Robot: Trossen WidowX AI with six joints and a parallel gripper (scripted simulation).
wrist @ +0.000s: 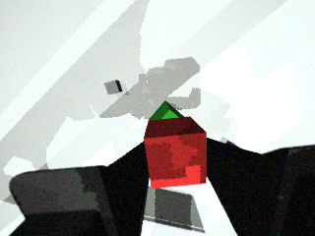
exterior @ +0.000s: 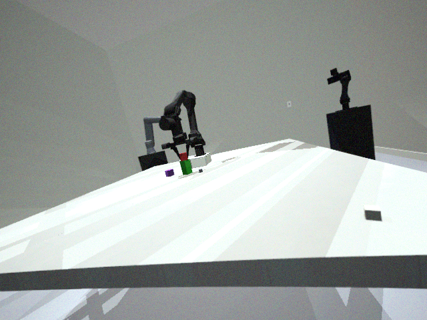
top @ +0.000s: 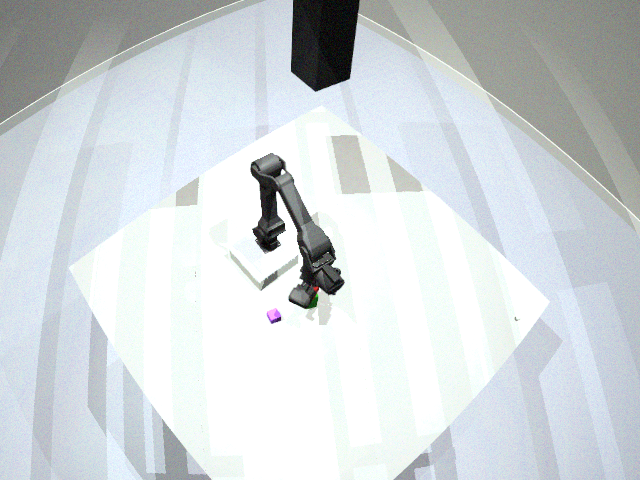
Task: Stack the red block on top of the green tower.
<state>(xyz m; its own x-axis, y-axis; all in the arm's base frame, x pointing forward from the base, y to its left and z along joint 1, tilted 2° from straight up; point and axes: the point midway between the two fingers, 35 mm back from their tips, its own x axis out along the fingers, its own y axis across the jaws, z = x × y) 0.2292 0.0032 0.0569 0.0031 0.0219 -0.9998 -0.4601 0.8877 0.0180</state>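
My gripper tip is 10 mm below the red block.
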